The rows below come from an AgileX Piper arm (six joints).
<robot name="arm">
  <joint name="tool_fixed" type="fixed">
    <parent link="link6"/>
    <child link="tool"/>
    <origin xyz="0 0 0"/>
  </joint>
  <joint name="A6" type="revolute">
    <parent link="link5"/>
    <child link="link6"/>
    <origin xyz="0 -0.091 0" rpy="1.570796 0 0"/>
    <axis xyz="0 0 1"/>
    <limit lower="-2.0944" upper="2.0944"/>
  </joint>
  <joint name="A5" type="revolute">
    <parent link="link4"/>
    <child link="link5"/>
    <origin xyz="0 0 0" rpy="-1.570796 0 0"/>
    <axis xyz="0 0 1"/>
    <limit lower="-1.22" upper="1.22"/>
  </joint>
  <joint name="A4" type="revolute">
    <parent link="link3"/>
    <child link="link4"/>
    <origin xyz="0.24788 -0.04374 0" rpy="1.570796 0 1.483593"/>
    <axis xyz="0 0 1"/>
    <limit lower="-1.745" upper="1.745"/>
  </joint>
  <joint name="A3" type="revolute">
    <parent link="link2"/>
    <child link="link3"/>
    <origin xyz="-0.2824 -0.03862 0"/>
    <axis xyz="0 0 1"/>
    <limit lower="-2.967" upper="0"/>
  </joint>
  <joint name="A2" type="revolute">
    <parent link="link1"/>
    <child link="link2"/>
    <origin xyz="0 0 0" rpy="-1.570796 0 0"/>
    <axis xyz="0 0 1"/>
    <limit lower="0" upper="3.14"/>
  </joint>
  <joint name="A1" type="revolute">
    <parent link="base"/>
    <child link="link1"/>
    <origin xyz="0 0 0.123"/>
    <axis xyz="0 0 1"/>
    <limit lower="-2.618" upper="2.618"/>
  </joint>
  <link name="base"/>
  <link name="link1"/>
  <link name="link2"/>
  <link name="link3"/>
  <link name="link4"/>
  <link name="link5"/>
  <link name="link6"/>
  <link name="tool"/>
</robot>
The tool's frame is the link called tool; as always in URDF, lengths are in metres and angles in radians.
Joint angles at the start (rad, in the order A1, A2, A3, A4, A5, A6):
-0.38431, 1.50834, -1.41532, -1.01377, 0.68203, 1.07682
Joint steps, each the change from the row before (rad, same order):
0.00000, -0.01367, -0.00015, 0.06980, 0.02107, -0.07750
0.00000, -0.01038, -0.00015, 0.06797, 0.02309, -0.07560
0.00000, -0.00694, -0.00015, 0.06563, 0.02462, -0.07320
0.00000, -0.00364, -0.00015, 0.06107, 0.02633, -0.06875
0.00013, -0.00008, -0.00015, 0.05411, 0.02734, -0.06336
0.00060, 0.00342, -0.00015, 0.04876, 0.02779, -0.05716
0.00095, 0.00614, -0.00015, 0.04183, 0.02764, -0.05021
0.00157, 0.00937, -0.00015, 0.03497, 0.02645, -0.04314
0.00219, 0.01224, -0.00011, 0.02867, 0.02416, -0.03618
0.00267, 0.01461, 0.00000, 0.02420, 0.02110, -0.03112
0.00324, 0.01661, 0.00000, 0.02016, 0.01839, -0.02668
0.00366, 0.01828, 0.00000, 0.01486, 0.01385, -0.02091
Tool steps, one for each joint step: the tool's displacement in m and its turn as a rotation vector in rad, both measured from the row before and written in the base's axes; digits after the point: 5 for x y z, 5 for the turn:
-0.00422, 0.00283, 0.00050, 0.02400, 0.03235, 0.01014
-0.00340, 0.00271, -0.00066, 0.02593, 0.03562, 0.01233
-0.00253, 0.00257, -0.00179, 0.02762, 0.03853, 0.01464
-0.00178, 0.00236, -0.00273, 0.02832, 0.04072, 0.01562
-0.00099, 0.00203, -0.00360, 0.02717, 0.04300, 0.01613
-0.00014, 0.00185, -0.00448, 0.02767, 0.04380, 0.01628
0.00045, 0.00159, -0.00501, 0.02645, 0.04368, 0.01544
0.00122, 0.00132, -0.00566, 0.02500, 0.04336, 0.01456
0.00195, 0.00108, -0.00620, 0.02329, 0.04193, 0.01354
0.00259, 0.00091, -0.00666, 0.02178, 0.04012, 0.01337
0.00313, 0.00080, -0.00702, 0.02014, 0.03845, 0.01306
0.00366, 0.00056, -0.00719, 0.01693, 0.03476, 0.01212

